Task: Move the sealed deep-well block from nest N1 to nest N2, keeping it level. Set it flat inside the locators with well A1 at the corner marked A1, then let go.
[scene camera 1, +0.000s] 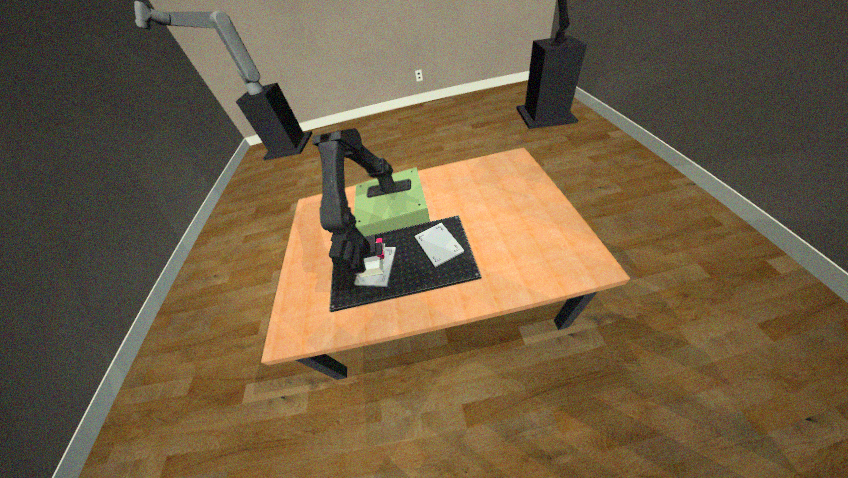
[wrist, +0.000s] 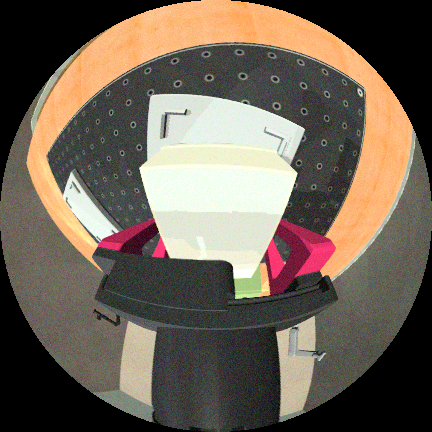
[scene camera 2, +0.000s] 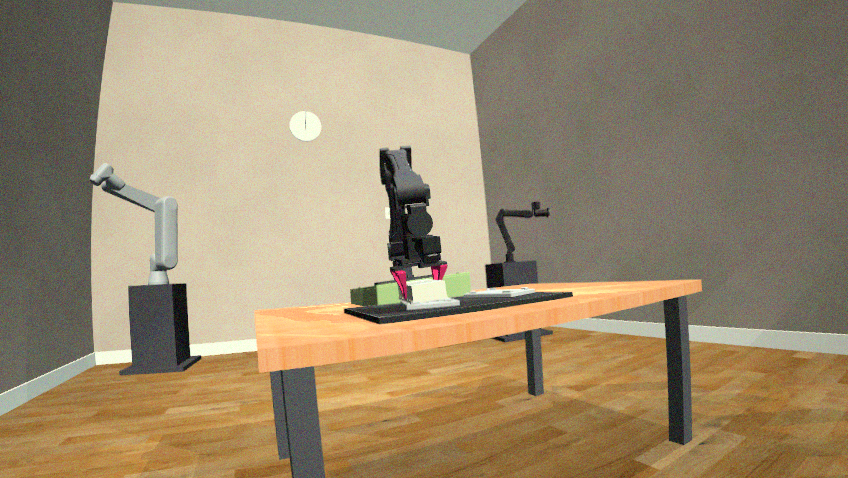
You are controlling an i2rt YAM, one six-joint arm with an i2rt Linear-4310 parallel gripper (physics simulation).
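Frame: origin at the arm's base, x right, y ahead, z up, level; centimetres.
Where they show: gripper, between the fingertips: (scene camera 1: 372,259) (wrist: 216,215); arm's base, origin of its link: (scene camera 1: 389,189).
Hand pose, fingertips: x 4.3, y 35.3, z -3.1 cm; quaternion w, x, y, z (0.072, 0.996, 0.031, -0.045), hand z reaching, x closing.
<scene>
Each offset is from my fingertips to the centre of the thing. Level surfaces: height alone.
The sealed deep-well block @[dx +0.1, dy +0.2, dz +1.4 cm] (scene camera 1: 372,265) (scene camera 2: 427,290) (wrist: 220,192) is a cream-white box. My gripper (scene camera 1: 373,261) (scene camera 2: 422,288) (wrist: 216,215) is shut on it, with a crimson finger on each side. The block looks about level, over or on the left nest @[dx -0.9, dy +1.8, dz -1.5 cm] (scene camera 1: 386,273) (scene camera 2: 444,304) (wrist: 212,120), a pale plate with L-shaped locators. It looks slightly turned against that plate in the wrist view. Contact between them cannot be told. The other nest @[dx -24.3, dy -5.2, dz -1.5 cm] (scene camera 1: 438,244) (scene camera 2: 504,292) (wrist: 89,208) lies to the right in scene camera 1, without a block. The N1, N2 and A1 marks are not readable.
Both nests lie on a black perforated board @[dx -9.6, dy -0.7, dz -3.0 cm] (scene camera 1: 409,279) (wrist: 332,135) on an orange wooden table @[dz -3.6 cm] (scene camera 1: 510,219) (scene camera 2: 475,320). A green box (scene camera 1: 391,209) (scene camera 2: 384,294) under the arm's base stands behind the board. Two other arms on dark pedestals (scene camera 1: 555,83) (scene camera 2: 157,326) stand away from the table.
</scene>
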